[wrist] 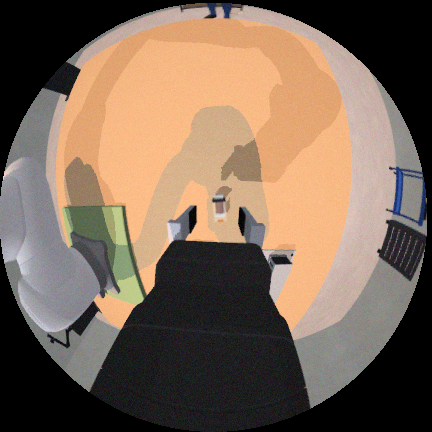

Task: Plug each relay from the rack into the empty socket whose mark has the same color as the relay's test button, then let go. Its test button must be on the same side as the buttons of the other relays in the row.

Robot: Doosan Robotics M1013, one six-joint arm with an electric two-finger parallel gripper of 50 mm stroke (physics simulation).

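Frame: origin at the arm's base, x back, y right, z up, level; centimetres.
Where they show: gripper, fingertip midpoint: [217, 214]; arm's base, link origin: [92, 262].
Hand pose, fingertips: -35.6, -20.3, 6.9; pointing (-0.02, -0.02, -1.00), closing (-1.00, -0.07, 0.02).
Each offset is from my fingertips to the top centre of the thing, as dx, dy, dz. "pt": to the spot under its first point. Level surfaces: height alone.
A small relay @(-0.4, +0.6, -5.8) [219, 206] with a brown middle, a dark far end and an orange spot at its near end is in the centre of the wrist view, over the orange surface. My gripper [217, 214] is open, with one finger to the left and one to the right of the relay in the view. Nothing is held; the height of the fingertips above the relay is hard to tell. Part of a light grey panel @(pt -15.8, +15.8, -4.2) [281, 286] with a dark slot shows at the lower right. The black gripper body hides the rest of it. Socket colour marks do not show, and no rack can be made out.
A green board [115, 220] lies at the left on the orange table @(dz -8.6) [150, 80], beside the pale robot arm [47, 265]. A blue frame [398, 192] and a black slatted object [401, 250] are beyond the table at the right. Arm shadows cross the table.
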